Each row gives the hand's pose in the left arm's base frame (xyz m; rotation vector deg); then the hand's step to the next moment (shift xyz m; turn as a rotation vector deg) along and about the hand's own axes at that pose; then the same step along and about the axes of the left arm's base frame.
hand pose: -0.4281 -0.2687 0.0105 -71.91 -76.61 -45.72
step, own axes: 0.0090 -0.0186 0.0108 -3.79 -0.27 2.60
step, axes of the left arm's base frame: -0.0193 0.0083 0.0102 -1.45 1.53 -4.09
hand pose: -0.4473 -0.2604 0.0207 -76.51 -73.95 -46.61
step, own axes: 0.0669 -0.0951 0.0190 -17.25 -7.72 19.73
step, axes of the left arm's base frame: -0.0830 0.0210 0.0809 -14.38 13.61 -18.83
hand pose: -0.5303 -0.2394 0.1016 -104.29 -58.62 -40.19
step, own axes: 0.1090 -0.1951 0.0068 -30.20 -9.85 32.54
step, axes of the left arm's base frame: -0.1149 0.0930 0.1677 -22.08 21.11 -33.68
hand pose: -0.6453 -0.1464 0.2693 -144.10 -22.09 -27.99
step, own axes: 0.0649 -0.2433 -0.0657 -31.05 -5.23 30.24
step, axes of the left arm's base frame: -0.0483 0.1715 0.1897 -21.75 15.93 -34.34
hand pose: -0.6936 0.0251 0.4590 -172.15 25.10 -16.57
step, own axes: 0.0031 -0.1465 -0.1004 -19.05 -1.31 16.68
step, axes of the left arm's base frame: 0.0230 0.1326 0.1159 -14.24 7.84 -19.46
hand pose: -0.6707 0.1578 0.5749 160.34 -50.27 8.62
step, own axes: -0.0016 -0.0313 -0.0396 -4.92 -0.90 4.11
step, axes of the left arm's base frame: 0.0152 0.0349 0.0332 -3.36 2.52 -4.92
